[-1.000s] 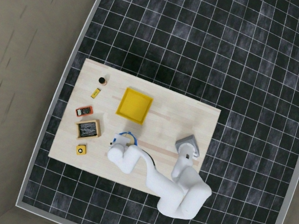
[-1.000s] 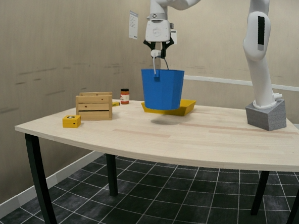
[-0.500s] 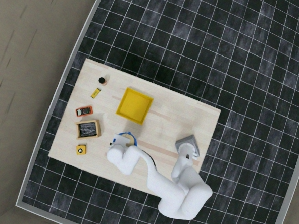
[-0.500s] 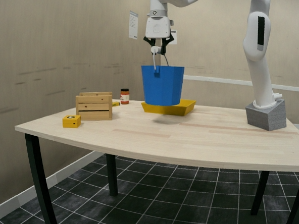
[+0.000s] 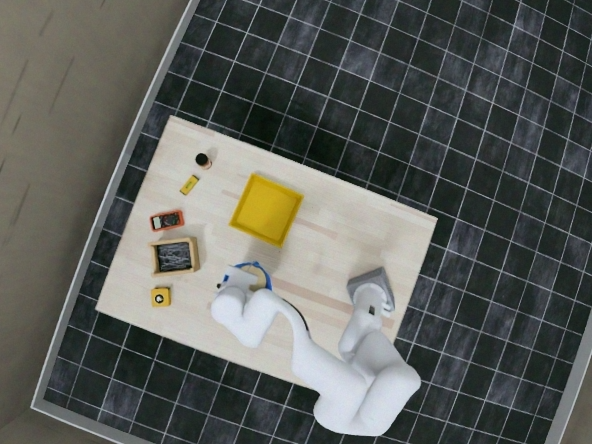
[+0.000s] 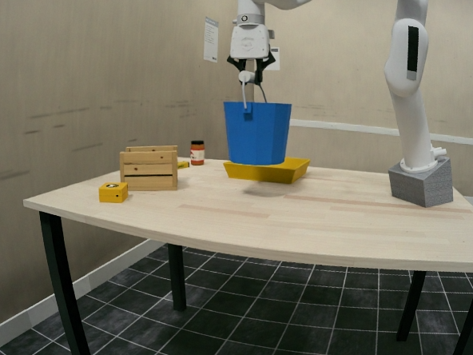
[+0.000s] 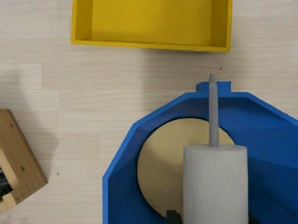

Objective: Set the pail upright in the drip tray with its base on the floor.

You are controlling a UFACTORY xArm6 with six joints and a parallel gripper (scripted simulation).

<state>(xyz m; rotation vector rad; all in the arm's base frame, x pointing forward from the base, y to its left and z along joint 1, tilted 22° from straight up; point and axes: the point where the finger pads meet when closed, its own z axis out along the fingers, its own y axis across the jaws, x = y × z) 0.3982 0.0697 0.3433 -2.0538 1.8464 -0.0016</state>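
Now: hand 10 mm past the wire handle and 30 mm above it. From my hand the other things lie so: blue pail: 10 mm behind, 90 mm below; wooden crate: 290 mm ahead, 60 mm to the left, 260 mm below; yellow drip tray: 60 mm ahead, 280 mm to the right, 290 mm below.
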